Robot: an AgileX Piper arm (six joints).
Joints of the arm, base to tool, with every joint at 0 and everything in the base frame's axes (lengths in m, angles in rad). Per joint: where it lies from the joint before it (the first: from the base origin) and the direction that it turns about. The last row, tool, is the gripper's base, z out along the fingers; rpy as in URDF.
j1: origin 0 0 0.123 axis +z
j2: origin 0 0 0 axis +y
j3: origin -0.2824 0 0.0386 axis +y
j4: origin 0.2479 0 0.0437 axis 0.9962 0 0.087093
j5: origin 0 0 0 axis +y
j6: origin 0.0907 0 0.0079 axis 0.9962 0 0.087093
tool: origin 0 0 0 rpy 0 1.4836 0
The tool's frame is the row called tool.
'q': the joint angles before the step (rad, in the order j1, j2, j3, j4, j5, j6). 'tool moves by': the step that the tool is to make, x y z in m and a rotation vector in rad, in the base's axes. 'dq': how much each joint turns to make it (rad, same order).
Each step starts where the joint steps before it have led.
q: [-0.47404, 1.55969, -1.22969, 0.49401, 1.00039, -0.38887]
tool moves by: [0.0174, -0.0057, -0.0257, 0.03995, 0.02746, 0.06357]
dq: [-0.00238, 0.09942, -0.01659, 0.05519, -0.00002, -0.09560]
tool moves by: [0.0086, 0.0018, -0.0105, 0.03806, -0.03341, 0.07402]
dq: [-0.00011, 0.04229, -0.00128, 0.08593, 0.00408, -0.12035]
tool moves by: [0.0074, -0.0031, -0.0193, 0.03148, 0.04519, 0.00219]
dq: [0.00014, 0.06051, -0.00454, 0.00881, 0.00169, -0.00542]
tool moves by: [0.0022, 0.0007, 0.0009, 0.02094, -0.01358, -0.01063]
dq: [-0.00011, 0.00351, -0.00353, 0.02821, -0.00157, -0.00232]
